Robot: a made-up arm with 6 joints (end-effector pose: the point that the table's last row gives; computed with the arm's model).
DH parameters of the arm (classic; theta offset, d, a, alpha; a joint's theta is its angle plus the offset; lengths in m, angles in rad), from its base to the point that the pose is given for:
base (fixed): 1.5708 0 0.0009 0
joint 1: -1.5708 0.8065 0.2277 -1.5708
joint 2: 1.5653 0 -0.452 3.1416
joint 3: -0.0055 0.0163 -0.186 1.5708
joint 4: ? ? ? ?
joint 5: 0 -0.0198 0.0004 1.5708
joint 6: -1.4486 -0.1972 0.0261 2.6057
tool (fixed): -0.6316 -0.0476 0 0
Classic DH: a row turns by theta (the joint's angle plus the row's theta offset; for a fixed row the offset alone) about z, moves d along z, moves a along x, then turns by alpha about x.
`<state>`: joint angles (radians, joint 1 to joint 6).
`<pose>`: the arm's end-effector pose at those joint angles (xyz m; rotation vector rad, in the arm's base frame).
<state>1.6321 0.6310 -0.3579 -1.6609 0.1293 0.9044</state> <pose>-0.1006 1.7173 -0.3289 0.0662 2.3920 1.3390</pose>
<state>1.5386 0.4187 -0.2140 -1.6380 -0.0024 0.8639</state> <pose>0.0505 2.0820 0.2448 0.2660 2.1972 1.7938</pose>
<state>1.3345 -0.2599 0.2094 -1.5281 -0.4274 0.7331</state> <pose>0.3227 1.6823 2.2793 0.1036 1.0653 2.8839</pose>
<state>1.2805 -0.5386 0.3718 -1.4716 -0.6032 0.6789</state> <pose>0.1867 0.9801 2.7957 -0.2340 0.5261 3.0305</pose>
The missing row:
joint 4: 0 -1.7695 -0.0021 -1.5708
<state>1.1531 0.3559 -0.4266 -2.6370 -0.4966 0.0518</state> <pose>0.7881 1.7637 0.1030 -2.3219 -1.0244 -0.8889</pose>
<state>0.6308 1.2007 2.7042 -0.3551 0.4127 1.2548</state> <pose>0.4667 0.3070 2.9078 -0.0893 -0.6665 0.4295</pose>
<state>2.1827 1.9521 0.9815 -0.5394 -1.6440 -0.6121</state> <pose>-1.0678 1.3331 -0.7557 0.7657 -2.8362 0.9183</pose>
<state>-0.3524 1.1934 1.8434 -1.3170 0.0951 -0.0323</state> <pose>1.9207 -0.7009 2.3216 0.8990 -0.3352 1.4168</pose>
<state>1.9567 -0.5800 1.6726 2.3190 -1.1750 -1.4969</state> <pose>0.6543 -1.2170 2.4663 1.9111 -0.5211 1.2047</pose>
